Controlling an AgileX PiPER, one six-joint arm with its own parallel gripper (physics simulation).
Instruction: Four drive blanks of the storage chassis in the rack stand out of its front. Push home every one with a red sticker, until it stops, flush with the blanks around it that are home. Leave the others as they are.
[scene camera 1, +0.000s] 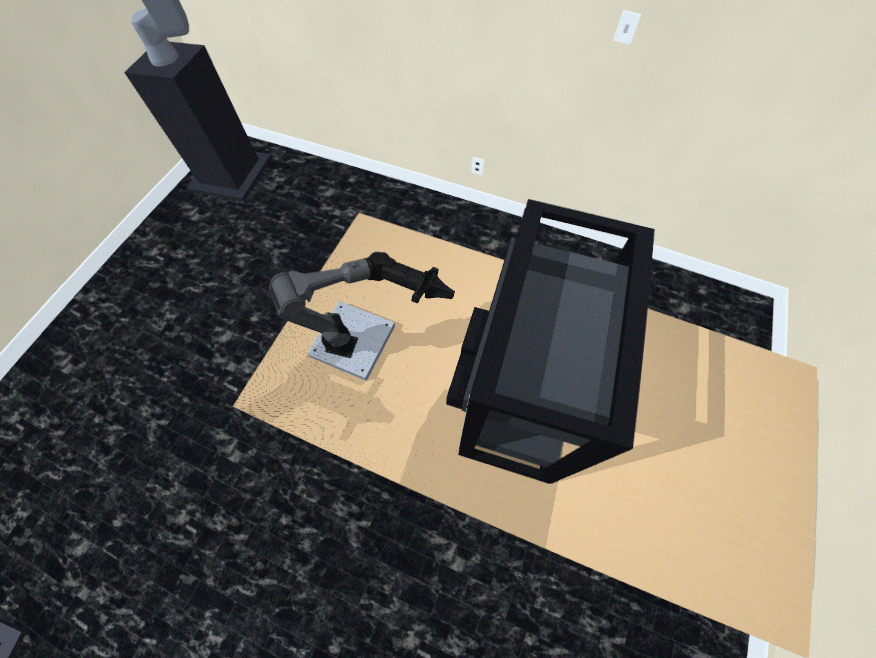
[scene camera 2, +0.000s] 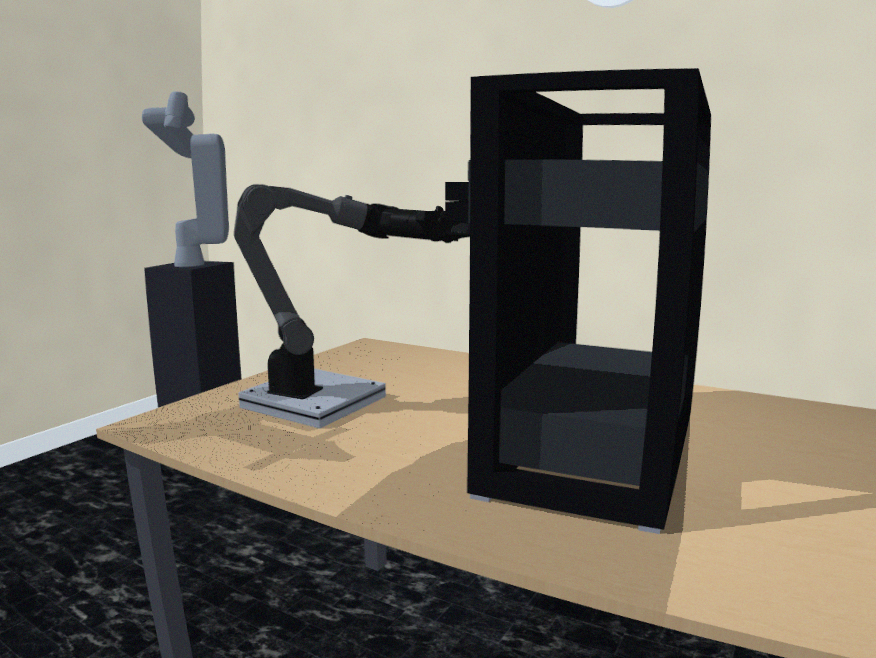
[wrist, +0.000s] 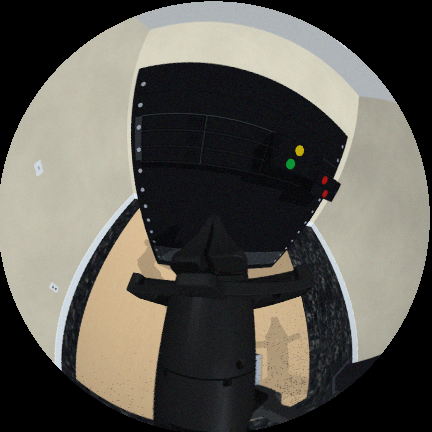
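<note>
In the wrist view, two blanks with red stickers, an upper one (wrist: 325, 180) and a lower one (wrist: 325, 193), stand out at the right end of the storage chassis (wrist: 172, 139) (scene camera 2: 587, 192). Left of them are a blank with a yellow sticker (wrist: 299, 150) and one with a green sticker (wrist: 290, 164). Protruding dark blocks also show at the rack front in both scene views, stickers hidden. My gripper (wrist: 215, 221) (scene camera 1: 453, 293) is shut and empty, in front of the rack, apart from the blanks. In the wrist view its tips appear below and left of the stickers. The rack post hides them in scene camera 2.
The black rack (scene camera 1: 509, 304) (scene camera 2: 485, 297) stands on the wooden table (scene camera 1: 679, 524) (scene camera 2: 396, 509). A second chassis (scene camera 2: 573, 442) sits low in it. A grey arm on a dark pedestal (scene camera 1: 191, 120) (scene camera 2: 187, 325) stands beyond the table.
</note>
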